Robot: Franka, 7 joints.
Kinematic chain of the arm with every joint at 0, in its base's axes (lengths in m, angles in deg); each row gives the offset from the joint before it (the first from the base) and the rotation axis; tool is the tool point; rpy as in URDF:
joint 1: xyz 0 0 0.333 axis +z
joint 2: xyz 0 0 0 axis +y
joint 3: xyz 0 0 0.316 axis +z
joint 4: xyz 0.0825 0 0 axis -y
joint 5: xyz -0.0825 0 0.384 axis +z
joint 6: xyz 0 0 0 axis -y
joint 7: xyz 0.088 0 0 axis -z
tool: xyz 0 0 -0.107 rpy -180 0 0
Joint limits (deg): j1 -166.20..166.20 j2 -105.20..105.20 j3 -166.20..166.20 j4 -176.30..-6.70 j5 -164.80..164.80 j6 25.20..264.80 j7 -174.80..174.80
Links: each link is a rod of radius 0.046 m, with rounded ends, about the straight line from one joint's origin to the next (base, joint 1, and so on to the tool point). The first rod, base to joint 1, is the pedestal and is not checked.
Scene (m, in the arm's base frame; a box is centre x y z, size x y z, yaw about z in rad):
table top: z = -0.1
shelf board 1: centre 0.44 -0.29 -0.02 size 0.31 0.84 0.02 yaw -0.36
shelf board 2: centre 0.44 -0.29 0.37 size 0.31 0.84 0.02 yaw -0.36
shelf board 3: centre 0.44 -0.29 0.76 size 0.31 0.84 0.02 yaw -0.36
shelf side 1: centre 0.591 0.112 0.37 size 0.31 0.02 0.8 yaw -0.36
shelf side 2: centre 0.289 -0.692 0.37 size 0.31 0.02 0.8 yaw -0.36
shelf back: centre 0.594 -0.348 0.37 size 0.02 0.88 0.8 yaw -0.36
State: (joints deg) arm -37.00 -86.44 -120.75 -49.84 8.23 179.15 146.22
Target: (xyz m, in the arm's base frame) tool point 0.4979 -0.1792 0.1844
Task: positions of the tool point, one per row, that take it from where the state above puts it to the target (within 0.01 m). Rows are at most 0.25 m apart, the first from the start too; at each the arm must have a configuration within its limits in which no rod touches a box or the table.
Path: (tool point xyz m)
1: -0.8012 0.0020 0.1536
2: -0.7308 -0.2111 0.1225
3: -0.5940 -0.3821 0.0993
4: -0.4121 -0.4897 0.0857
5: -0.2129 -0.5226 0.0826
6: -0.0261 -0.4812 0.0907
7: 0.1212 -0.3780 0.1105
8: 0.2094 -0.2345 0.1419
9: 0.2292 -0.0781 0.1844
10: 0.3140 -0.1329 0.1828
11: 0.4077 -0.1668 0.1891
12: 0.4979 -0.1791 0.1844

